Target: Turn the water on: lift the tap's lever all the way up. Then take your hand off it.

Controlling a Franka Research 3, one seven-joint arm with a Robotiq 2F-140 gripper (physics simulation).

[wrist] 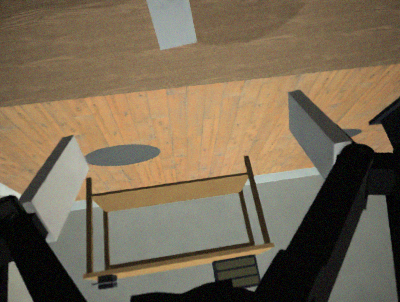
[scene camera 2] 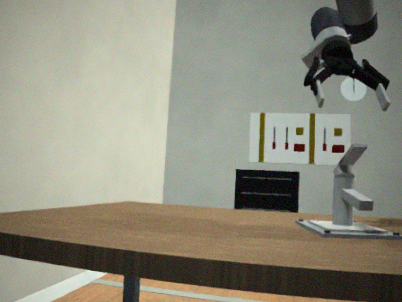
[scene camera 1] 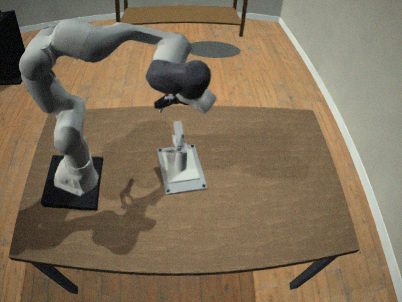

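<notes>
The grey tap (scene camera 1: pixel 182 161) (scene camera 2: pixel 342 202) stands upright on its base plate (scene camera 1: pixel 186 187) (scene camera 2: pixel 311 226). Its lever (scene camera 1: pixel 178 128) (scene camera 2: pixel 354 155) slants steeply upward from the top of the body, its free end pointing away from the tap. In the wrist view the lever's end (wrist: pixel 173 25) shows at the top edge, beyond the fingertips. The spout (scene camera 2: pixel 359 199) sticks out lower on the body. My gripper (scene camera 2: pixel 352 104) (wrist: pixel 183 132) is wide open and empty. It hangs above the lever, with a clear gap and no contact. In scene camera 1 the fingers are partly hidden by the wrist.
The tap's plate is on the brown wooden table (scene camera 1: pixel 270 200) (scene camera 2: pixel 175 230). The arm's black base (scene camera 1: pixel 50 195) is on the table left of the tap. A wooden shelf frame (scene camera 1: pixel 182 15) (wrist: pixel 170 195) stands beyond the table. A black cabinet (scene camera 2: pixel 267 187) stands by the wall.
</notes>
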